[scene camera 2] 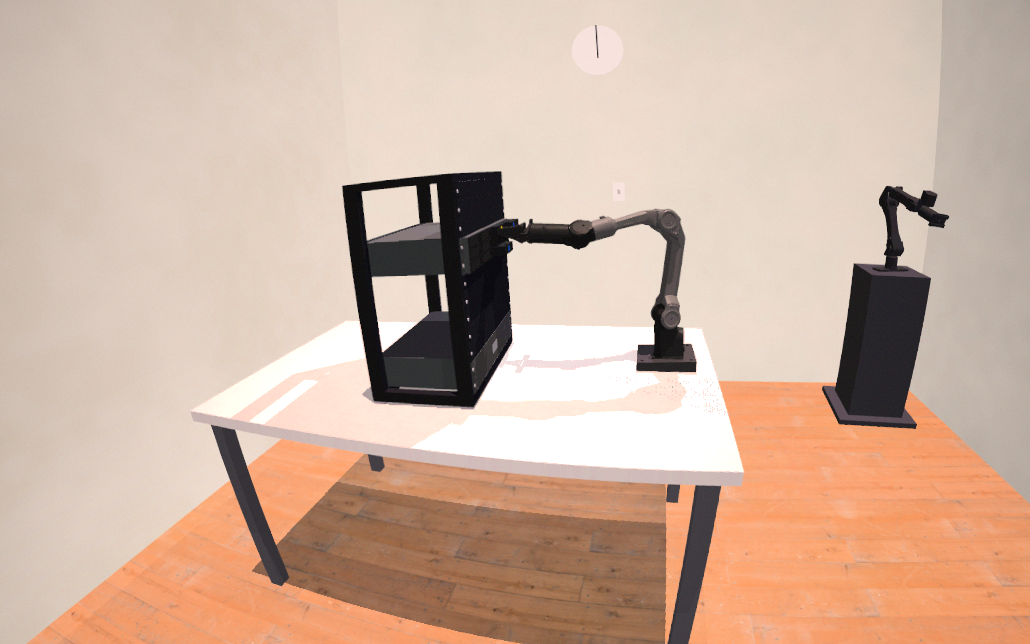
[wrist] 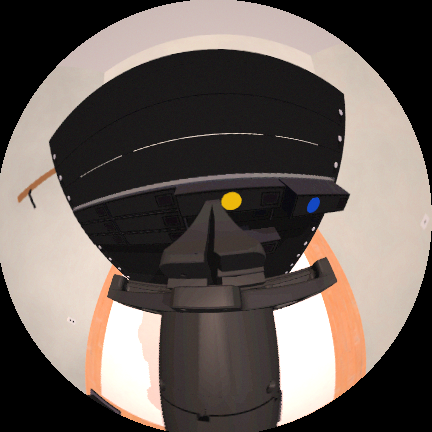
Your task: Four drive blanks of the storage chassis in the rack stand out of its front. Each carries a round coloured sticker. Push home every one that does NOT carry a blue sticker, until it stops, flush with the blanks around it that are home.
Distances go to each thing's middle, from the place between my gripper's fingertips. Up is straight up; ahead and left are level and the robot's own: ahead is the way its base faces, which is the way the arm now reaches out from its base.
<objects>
Right now the yellow-stickered blank (wrist: 237, 195) is 60 mm ahead of my hand, 10 mm to the right of it and 10 mm above it. Also, from my hand: black rack (scene camera 2: 460, 349) (150 mm ahead, 120 mm below, 60 mm to the left).
</objects>
